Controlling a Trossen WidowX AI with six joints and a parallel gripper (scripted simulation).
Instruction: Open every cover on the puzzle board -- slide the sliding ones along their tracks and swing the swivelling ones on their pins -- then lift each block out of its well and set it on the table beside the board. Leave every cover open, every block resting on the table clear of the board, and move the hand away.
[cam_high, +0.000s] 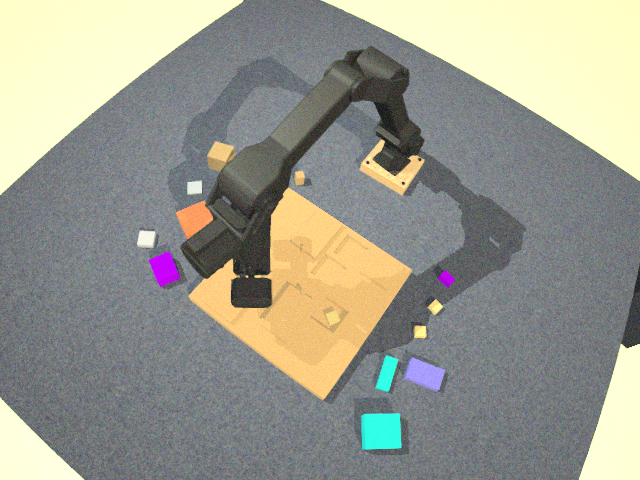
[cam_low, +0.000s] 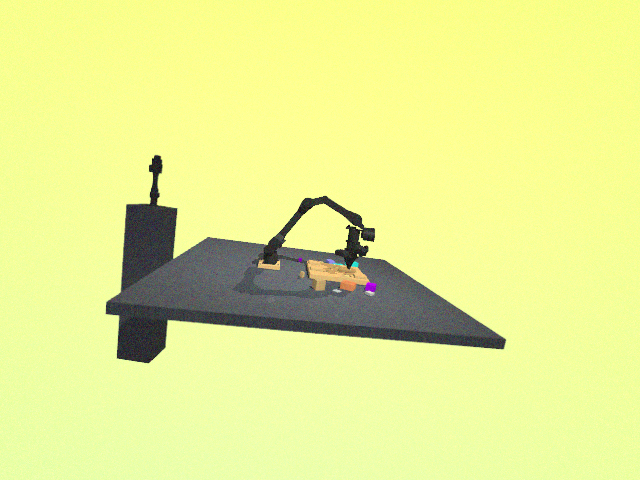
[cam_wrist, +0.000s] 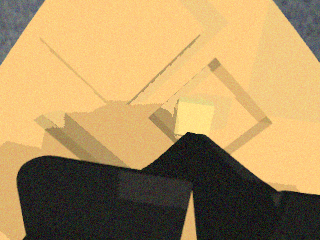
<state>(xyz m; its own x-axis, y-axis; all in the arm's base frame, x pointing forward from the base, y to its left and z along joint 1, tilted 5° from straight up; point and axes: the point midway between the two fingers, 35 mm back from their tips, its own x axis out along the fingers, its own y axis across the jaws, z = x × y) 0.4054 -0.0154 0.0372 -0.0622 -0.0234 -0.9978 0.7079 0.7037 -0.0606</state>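
The orange block lies 160 mm to the right of my gripper tip, 40 mm below it and 10 mm behind it. Round my gripper tip: cyan bar 290 mm to the left, 50 mm below, 40 mm behind; tan cube 240 mm to the right, 140 mm behind, 30 mm below; purple block 130 mm to the right, 100 mm ahead, 40 mm below.
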